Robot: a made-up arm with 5 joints.
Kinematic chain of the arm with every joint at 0, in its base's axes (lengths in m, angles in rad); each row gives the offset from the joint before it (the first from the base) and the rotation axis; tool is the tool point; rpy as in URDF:
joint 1: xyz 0 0 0.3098 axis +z
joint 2: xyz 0 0 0 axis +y
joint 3: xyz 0.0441 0 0.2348 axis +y
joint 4: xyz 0.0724 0 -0.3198 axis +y
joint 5: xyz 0.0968 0 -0.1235 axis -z
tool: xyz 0 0 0 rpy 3.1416 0 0
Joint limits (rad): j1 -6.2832..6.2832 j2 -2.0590..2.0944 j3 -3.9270..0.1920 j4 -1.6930..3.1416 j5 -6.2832..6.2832
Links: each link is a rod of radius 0.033 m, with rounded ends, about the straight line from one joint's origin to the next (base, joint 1, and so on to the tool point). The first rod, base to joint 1, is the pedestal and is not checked.
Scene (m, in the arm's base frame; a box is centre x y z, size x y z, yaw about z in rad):
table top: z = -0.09
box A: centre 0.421 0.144 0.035 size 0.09 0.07 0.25 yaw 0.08
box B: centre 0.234 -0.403 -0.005 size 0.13 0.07 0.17 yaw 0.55
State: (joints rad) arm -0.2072 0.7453 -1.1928 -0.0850 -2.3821
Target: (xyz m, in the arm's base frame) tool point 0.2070 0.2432 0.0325
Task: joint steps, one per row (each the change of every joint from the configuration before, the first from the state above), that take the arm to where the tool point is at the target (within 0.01 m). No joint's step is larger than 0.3 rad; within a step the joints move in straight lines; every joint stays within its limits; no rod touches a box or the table.
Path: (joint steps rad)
1: 0.2553 -0.2050 0.1065 0.0988 -0.0381
2: 0.2553 -0.2049 0.1064 0.0987 -0.0381
3: 0.2553 -0.2050 0.1065 0.0988 -0.0381
4: 0.2553 -0.2049 0.1065 0.0988 -0.0381
5: 0.0172 0.2217 0.0748 -0.1147 0.0508
6: 0.0172 0.2217 0.0748 -0.1147 0.0508
7: 0.0172 0.2217 0.0748 -0.1147 0.0508

